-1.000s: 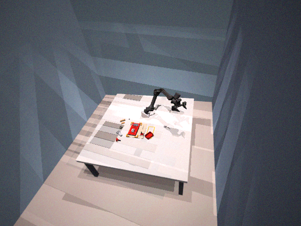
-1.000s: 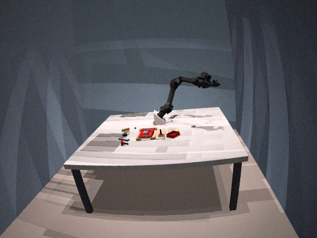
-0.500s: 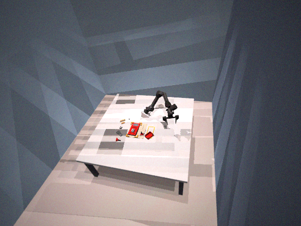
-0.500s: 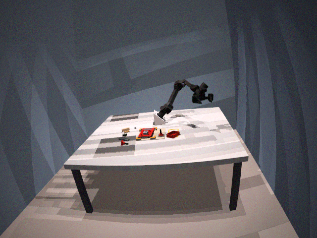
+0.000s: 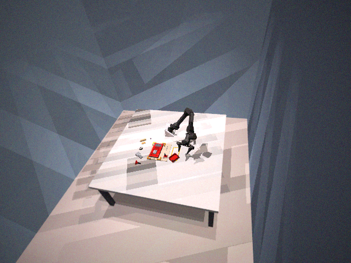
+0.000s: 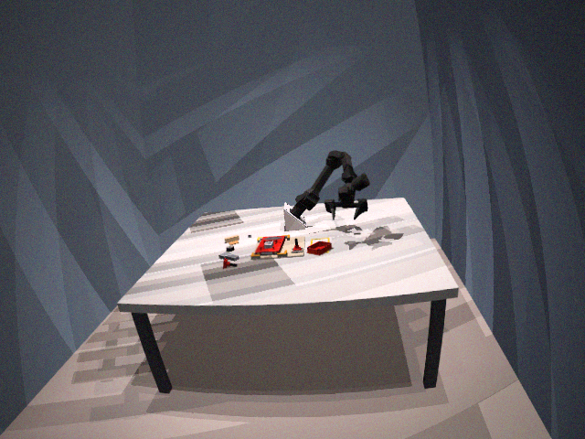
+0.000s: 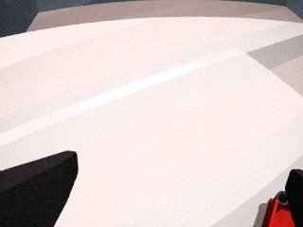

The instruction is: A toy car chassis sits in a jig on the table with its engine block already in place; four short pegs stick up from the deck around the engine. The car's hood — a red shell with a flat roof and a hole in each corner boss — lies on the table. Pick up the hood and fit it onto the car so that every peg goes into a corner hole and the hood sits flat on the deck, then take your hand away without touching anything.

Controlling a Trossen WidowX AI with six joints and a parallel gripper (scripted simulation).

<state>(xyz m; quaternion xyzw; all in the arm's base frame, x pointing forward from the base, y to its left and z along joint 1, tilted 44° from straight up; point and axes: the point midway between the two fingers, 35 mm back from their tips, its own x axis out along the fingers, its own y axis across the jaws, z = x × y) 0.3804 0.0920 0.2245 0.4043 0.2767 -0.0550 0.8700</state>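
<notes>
Right now the red hood is 13 cm below my gripper tip, 11 cm to the right of it and 4 cm behind it. From my gripper tip the other things lie so: tan piece (53 cm to the right, 28 cm behind, 13 cm below); then jig (30 cm to the right, 13 cm below, 11 cm behind).
</notes>
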